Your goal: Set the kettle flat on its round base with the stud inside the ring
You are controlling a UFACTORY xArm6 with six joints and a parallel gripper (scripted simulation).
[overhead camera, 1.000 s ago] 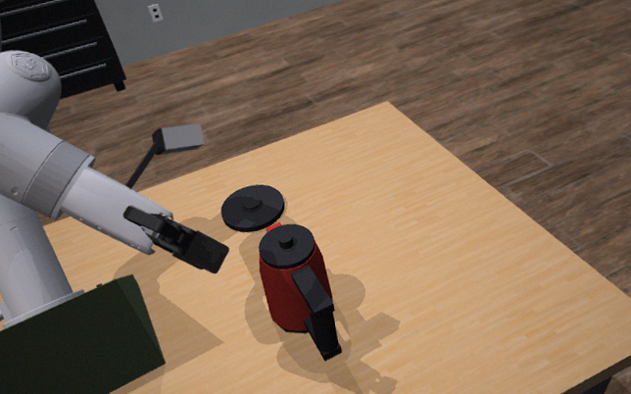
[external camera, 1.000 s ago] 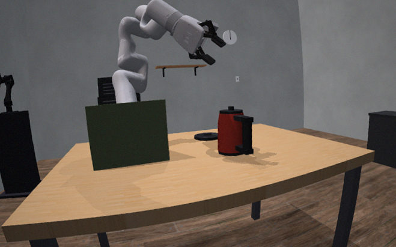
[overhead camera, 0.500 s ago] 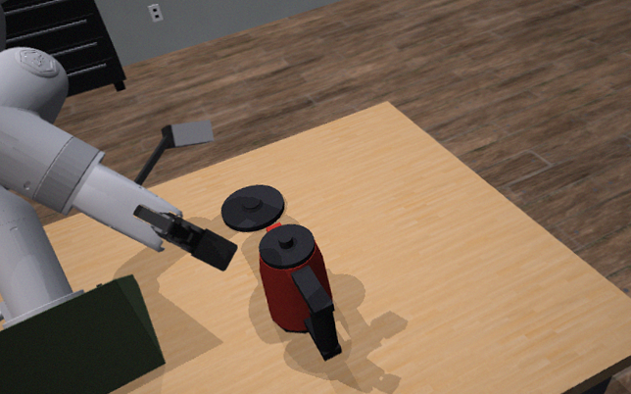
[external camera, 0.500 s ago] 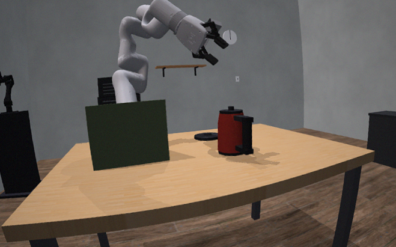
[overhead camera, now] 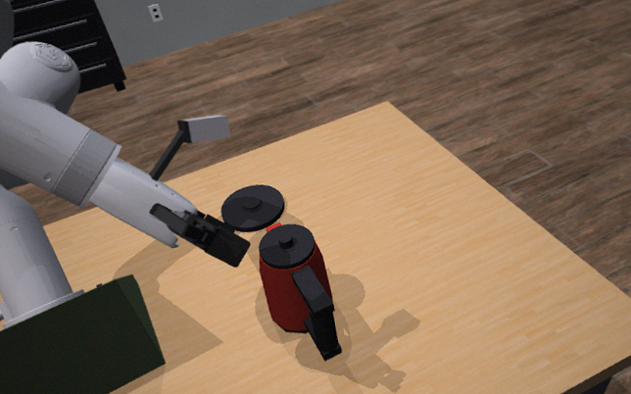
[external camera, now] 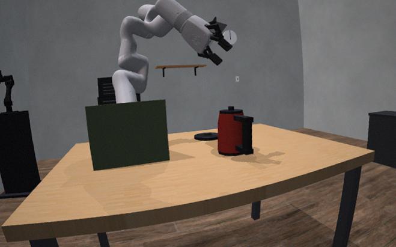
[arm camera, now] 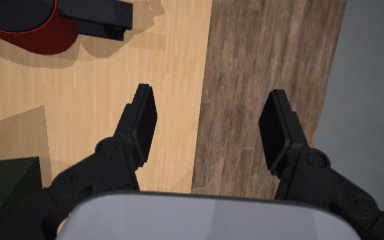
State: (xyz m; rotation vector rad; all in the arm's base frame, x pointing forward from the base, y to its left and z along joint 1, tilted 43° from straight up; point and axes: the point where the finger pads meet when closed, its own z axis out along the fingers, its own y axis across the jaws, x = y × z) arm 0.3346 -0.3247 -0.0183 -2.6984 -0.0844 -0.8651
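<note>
Now: hand 100 mm short of the red kettle, 130 mm to the right of it and 290 mm above it. The rest, counted from my hand: round black base (90 mm ahead, 480 mm to the left, 370 mm below).
</note>
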